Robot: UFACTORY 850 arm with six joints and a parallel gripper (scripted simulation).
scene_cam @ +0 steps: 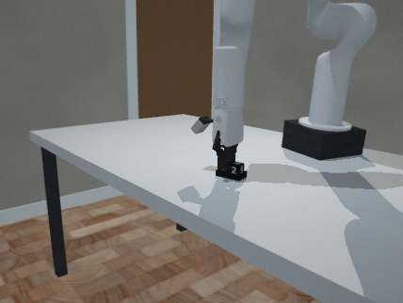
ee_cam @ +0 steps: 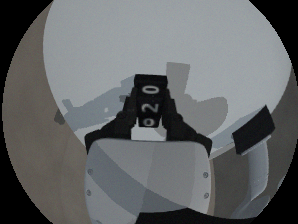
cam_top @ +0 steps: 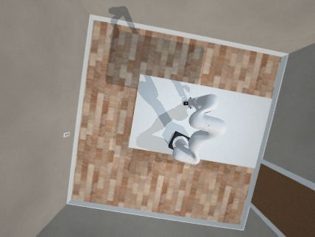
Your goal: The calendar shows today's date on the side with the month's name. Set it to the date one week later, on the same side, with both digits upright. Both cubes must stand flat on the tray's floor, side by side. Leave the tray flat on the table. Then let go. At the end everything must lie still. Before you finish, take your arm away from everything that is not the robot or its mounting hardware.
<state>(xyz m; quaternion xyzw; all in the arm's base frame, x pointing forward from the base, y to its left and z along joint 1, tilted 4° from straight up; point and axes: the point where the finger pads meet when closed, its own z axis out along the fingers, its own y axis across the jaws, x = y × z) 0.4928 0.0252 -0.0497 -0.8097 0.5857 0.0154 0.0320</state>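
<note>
Right now my hand is 1 cm past the black calendar tray, 2 cm to the right of it and 3 cm above it.
</note>
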